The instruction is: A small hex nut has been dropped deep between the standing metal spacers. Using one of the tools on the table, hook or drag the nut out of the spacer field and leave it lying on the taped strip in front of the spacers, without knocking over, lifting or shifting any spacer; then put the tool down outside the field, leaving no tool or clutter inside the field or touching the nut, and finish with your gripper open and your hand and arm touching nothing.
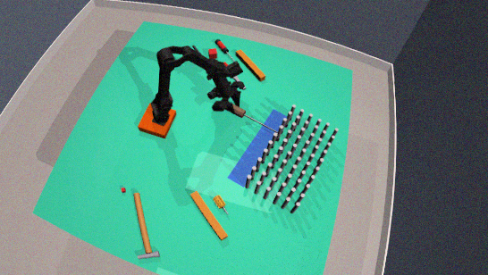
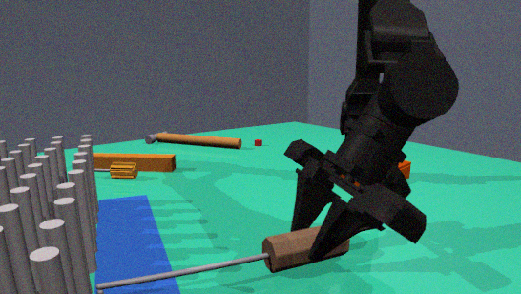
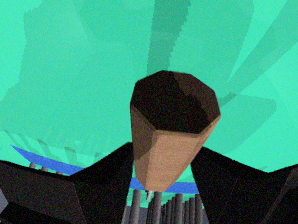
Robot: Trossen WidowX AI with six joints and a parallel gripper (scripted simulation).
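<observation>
The hook tool is 100 mm ahead of my gripper tip and 20 mm to the right of it. From my gripper tip the other things lie so: blue taped strip (150 mm ahead, 120 mm to the right, 20 mm below); hex nut (200 mm ahead, 40 mm to the right, 10 mm below); red block (240 mm behind, 290 mm to the left).
</observation>
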